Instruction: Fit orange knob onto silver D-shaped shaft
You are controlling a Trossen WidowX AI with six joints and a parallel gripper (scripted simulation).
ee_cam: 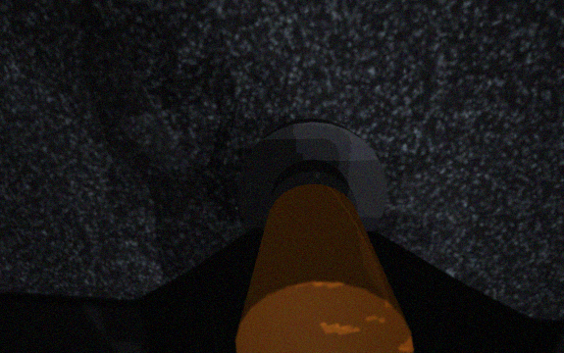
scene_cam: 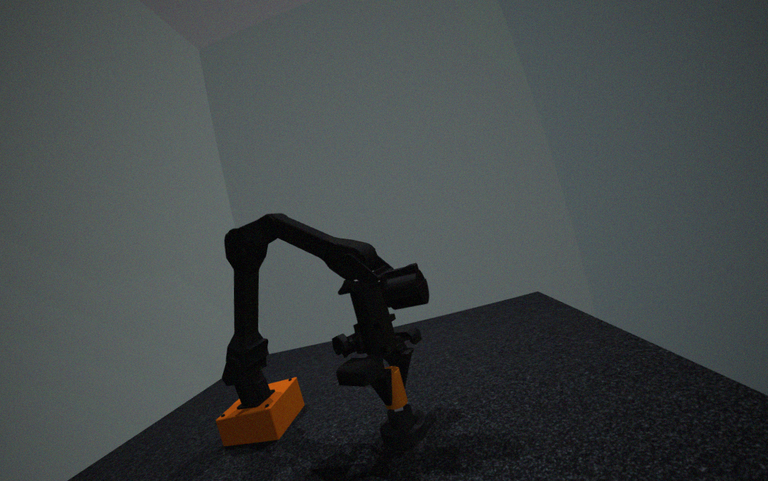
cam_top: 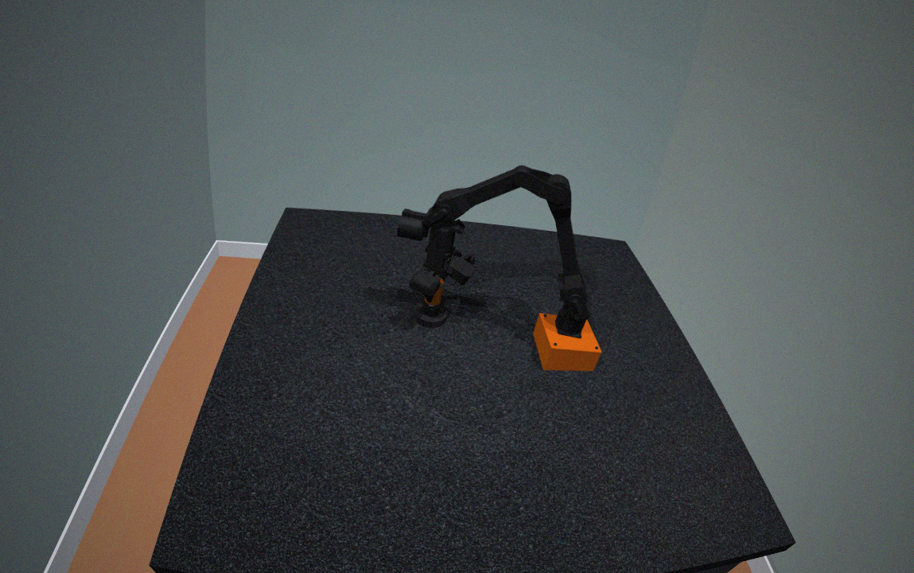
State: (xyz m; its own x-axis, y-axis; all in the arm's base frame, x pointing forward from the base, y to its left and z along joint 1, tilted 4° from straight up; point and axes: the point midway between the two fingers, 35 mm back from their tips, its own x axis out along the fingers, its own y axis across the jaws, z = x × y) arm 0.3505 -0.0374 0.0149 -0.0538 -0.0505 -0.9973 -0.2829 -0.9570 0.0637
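My gripper tip is 30 mm above the dark round pedestal. Round my gripper tip: orange knob 30 mm above.
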